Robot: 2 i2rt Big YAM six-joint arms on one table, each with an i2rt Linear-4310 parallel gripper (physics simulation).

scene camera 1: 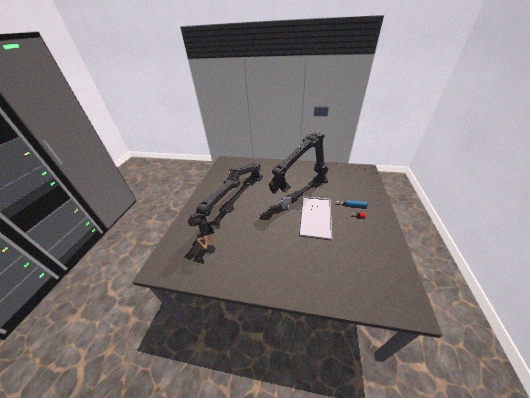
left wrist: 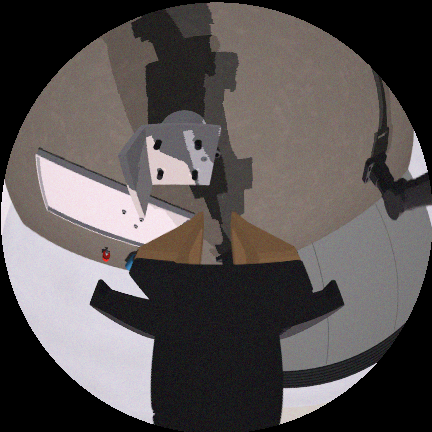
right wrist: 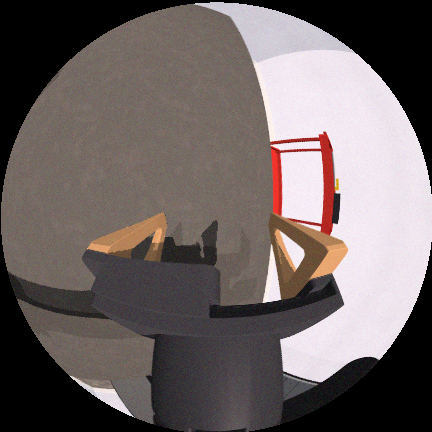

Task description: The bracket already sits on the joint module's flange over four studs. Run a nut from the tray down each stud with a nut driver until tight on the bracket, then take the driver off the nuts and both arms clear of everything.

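Places are measured from the left arm's base along level axes (x ahead, y down, z left), in centimetres.
Where they show: left gripper, fingertip midpoint: (scene camera 1: 286, 191) (left wrist: 216, 217); right gripper, fingertip midpoint: (scene camera 1: 209, 246) (right wrist: 217, 218); left arm's base, origin of the base link: (scene camera 1: 320, 180) (left wrist: 231, 254); right arm's base, origin of the base link: (scene camera 1: 255, 177) (left wrist: 373, 165).
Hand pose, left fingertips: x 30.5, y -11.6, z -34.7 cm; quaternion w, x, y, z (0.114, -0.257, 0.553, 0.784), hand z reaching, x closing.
Observation:
Things, the pixels of their top centre, and the offset from my left fingertips. "spot": a spot on its surface instead.
- white tray, middle of its top: (left wrist: 96, 213) (scene camera 1: 316, 215) dz +22.2, dx +17.1, dy +10.0 cm
- blue driver, surface spot: (scene camera 1: 355, 203) spot: dz +54.8, dx +7.0, dy +8.1 cm
- red driver, middle of its top: (left wrist: 105, 258) (scene camera 1: 358, 213) dz +54.0, dx +18.0, dy +8.1 cm
The grey bracket (scene camera 1: 285, 200) sits on the joint module near the table's middle. In the left wrist view the bracket (left wrist: 177, 158) shows four dark studs and a small grey nut (left wrist: 203, 158) on its face near the right-hand studs. The white tray (scene camera 1: 315, 217) lies just right of it, and its three small nuts show in the left wrist view (left wrist: 132, 217). A blue driver (scene camera 1: 355, 203) and a red driver (scene camera 1: 359, 215) lie right of the tray. My left gripper (scene camera 1: 278, 187) hangs above the bracket, and its fingers (left wrist: 215, 241) are shut and empty. My right gripper (scene camera 1: 204, 244) (right wrist: 215, 238) is open and empty, low over the table's left part.
A server rack (scene camera 1: 42, 171) stands left of the table and a grey cabinet (scene camera 1: 282, 107) behind it. A red frame (right wrist: 306, 181) shows past the table edge in the right wrist view. The right arm (left wrist: 386, 189) shows at the right of the left wrist view.

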